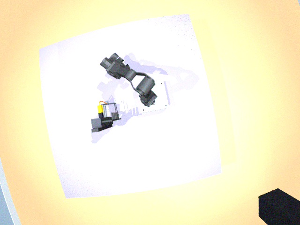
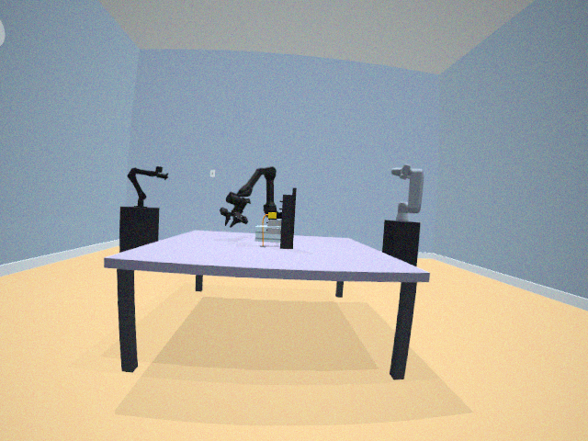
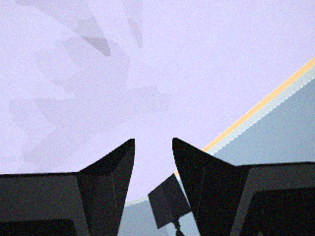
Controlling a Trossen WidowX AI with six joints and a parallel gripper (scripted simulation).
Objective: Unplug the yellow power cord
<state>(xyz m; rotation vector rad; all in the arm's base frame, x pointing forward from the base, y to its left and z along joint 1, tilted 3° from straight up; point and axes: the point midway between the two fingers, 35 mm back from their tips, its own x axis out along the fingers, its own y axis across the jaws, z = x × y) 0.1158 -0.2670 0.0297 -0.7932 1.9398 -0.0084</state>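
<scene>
My gripper tip is now 19 cm short of the yellow plug, 30 cm to the right of it and 10 cm below it. From my gripper tip the other things lie so: dark upright panel (20 cm ahead, 37 cm to the left, 6 cm above).
</scene>
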